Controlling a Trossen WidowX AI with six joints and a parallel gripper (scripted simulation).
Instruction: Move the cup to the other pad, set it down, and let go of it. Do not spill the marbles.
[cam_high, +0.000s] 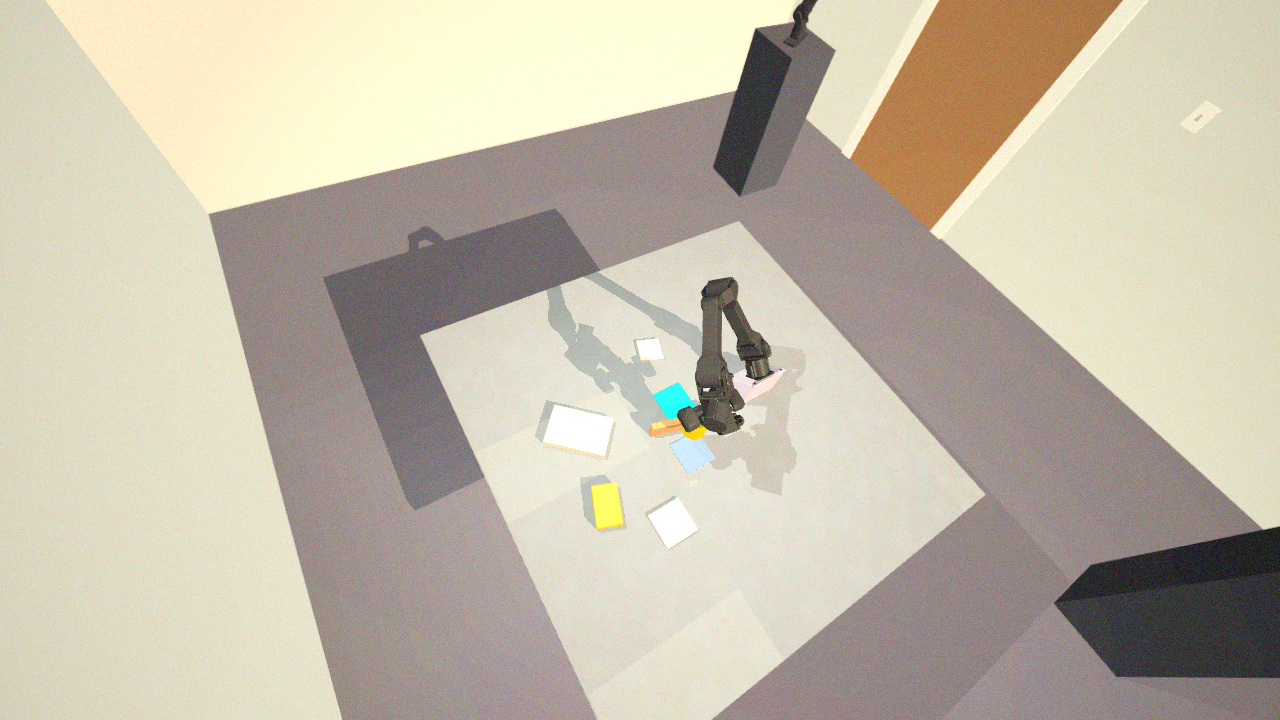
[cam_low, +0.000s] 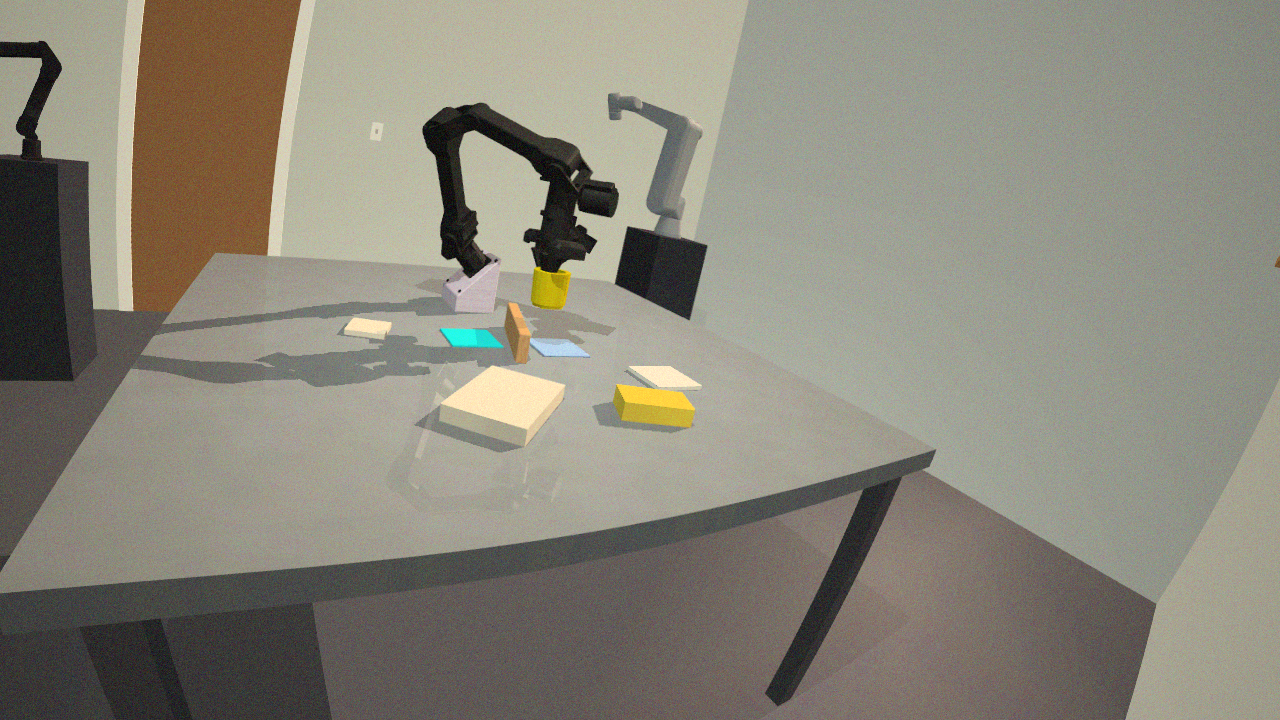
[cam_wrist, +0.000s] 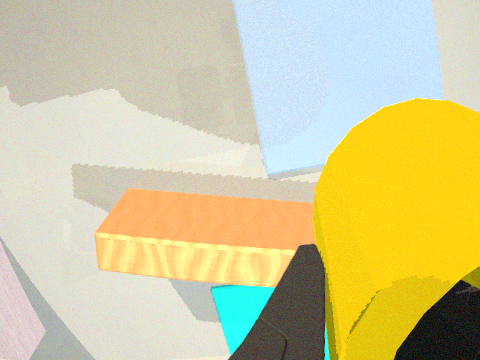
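Right now the cyan pad is 1 cm behind my gripper tip, 13 cm to the right of it and 12 cm below it. From my gripper tip the other things lie so: yellow cup: 2 cm ahead; then green marble: 2 cm ahead, 2 cm to the right, 2 cm below; then blue marble: 1 cm ahead, 1 cm to the right, 2 cm below.
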